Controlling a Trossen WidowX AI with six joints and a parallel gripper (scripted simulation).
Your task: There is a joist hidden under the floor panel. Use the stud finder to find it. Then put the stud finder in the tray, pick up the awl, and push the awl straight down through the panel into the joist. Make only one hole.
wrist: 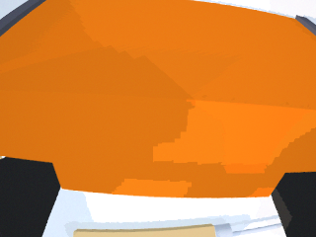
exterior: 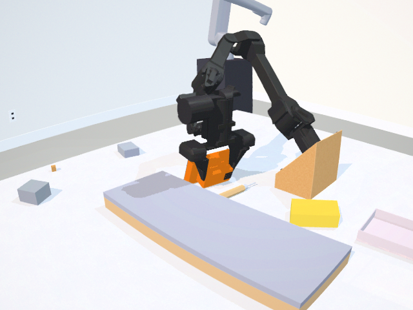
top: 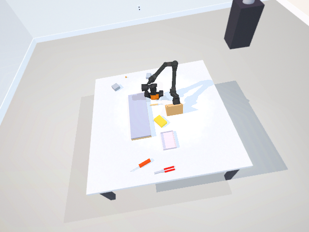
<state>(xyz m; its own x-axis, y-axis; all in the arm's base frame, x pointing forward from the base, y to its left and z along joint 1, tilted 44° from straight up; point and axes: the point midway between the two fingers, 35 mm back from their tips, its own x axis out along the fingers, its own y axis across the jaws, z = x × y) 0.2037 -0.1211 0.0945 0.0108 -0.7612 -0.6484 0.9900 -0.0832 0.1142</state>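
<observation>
Now: the awl 2 cm behind my gripper tip, 7 cm to the left of it and 2 cm below it. The rest, counted from my gripper tip: orange stud finder 2 cm behind, 1 cm to the right; then yellow block 3 cm behind, 28 cm to the left, 1 cm below; then pale pink tray 7 cm behind, 48 cm to the left, 1 cm below.
</observation>
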